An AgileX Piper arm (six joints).
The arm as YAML. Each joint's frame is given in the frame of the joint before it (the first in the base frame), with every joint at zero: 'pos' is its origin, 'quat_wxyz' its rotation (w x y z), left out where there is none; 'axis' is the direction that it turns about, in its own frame. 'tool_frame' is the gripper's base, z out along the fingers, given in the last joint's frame.
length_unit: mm
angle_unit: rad
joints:
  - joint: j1
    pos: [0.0, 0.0, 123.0]
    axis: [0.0, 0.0, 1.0]
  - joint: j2
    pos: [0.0, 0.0, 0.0]
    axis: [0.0, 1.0, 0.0]
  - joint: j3
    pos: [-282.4, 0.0, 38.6]
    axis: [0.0, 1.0, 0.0]
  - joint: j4
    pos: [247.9, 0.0, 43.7]
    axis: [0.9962, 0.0, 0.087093]
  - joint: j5
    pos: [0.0, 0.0, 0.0]
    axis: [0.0, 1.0, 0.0]
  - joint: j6
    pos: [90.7, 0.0, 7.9]
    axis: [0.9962, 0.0, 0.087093]
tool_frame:
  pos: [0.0, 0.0, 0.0]
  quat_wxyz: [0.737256, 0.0, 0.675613, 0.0]
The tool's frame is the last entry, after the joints.
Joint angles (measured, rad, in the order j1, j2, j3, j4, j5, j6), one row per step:
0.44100, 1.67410, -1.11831, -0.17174, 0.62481, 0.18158
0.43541, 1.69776, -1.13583, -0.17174, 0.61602, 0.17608
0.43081, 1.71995, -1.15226, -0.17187, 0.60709, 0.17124
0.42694, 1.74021, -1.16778, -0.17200, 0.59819, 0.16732
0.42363, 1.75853, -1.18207, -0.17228, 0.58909, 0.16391
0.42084, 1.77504, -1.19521, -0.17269, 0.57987, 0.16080
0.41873, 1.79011, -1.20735, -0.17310, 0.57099, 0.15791
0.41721, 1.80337, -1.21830, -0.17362, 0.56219, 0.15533
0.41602, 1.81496, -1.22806, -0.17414, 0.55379, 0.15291
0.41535, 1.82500, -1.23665, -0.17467, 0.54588, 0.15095
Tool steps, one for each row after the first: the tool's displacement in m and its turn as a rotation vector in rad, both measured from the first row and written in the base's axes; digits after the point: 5 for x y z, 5 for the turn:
0.00631, 0.00094, -0.00301, -0.00086, -0.00258, 0.00059
0.01217, 0.00198, -0.00593, -0.00130, -0.00561, 0.00166
0.01758, 0.00305, -0.00855, -0.00092, -0.00945, 0.00263
0.02254, 0.00409, -0.01089, -0.00006, -0.01412, 0.00381
0.02708, 0.00512, -0.01296, 0.00116, -0.01952, 0.00531
0.03120, 0.00620, -0.01484, 0.00247, -0.02501, 0.00724
0.03487, 0.00730, -0.01643, 0.00405, -0.03101, 0.00953
0.03813, 0.00835, -0.01777, 0.00570, -0.03709, 0.01194
0.04095, 0.00940, -0.01890, 0.00748, -0.04305, 0.01440

